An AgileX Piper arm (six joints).
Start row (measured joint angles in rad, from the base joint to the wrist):
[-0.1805, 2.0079, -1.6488, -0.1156, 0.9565, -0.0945]
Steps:
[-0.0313, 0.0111, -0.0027, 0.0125, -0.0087, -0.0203]
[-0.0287, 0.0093, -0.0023, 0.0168, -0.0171, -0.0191]
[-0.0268, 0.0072, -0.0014, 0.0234, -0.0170, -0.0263]
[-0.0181, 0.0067, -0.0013, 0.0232, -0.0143, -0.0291]
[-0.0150, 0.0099, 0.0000, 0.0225, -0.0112, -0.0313]
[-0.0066, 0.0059, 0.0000, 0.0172, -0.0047, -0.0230]
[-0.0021, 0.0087, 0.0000, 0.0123, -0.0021, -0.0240]
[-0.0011, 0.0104, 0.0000, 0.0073, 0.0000, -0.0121]
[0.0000, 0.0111, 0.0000, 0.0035, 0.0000, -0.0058]
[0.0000, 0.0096, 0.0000, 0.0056, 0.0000, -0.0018]
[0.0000, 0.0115, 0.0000, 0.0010, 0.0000, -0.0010]
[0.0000, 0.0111, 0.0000, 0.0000, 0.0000, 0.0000]
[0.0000, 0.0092, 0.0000, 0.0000, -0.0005, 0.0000]
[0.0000, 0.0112, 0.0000, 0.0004, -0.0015, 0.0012]
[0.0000, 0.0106, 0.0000, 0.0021, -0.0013, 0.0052]
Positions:
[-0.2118, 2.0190, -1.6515, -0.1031, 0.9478, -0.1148]
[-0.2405, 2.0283, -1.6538, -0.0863, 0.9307, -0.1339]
[-0.2673, 2.0355, -1.6552, -0.0629, 0.9137, -0.1602]
[-0.2854, 2.0422, -1.6565, -0.0397, 0.8994, -0.1893]
[-0.3004, 2.0521, -1.6565, -0.0172, 0.8882, -0.2206]
[-0.3070, 2.0580, -1.6565, 0.0000, 0.8835, -0.2436]
[-0.3091, 2.0667, -1.6565, 0.0123, 0.8814, -0.2676]
[-0.3102, 2.0771, -1.6565, 0.0196, 0.8814, -0.2797]
[-0.3102, 2.0882, -1.6565, 0.0231, 0.8814, -0.2855]
[-0.3102, 2.0978, -1.6565, 0.0287, 0.8814, -0.2873]
[-0.3102, 2.1093, -1.6565, 0.0297, 0.8814, -0.2883]
[-0.3102, 2.1204, -1.6565, 0.0297, 0.8814, -0.2883]
[-0.3102, 2.1296, -1.6565, 0.0297, 0.8809, -0.2883]
[-0.3102, 2.1408, -1.6565, 0.0301, 0.8794, -0.2871]
[-0.3102, 2.1514, -1.6565, 0.0322, 0.8781, -0.2819]

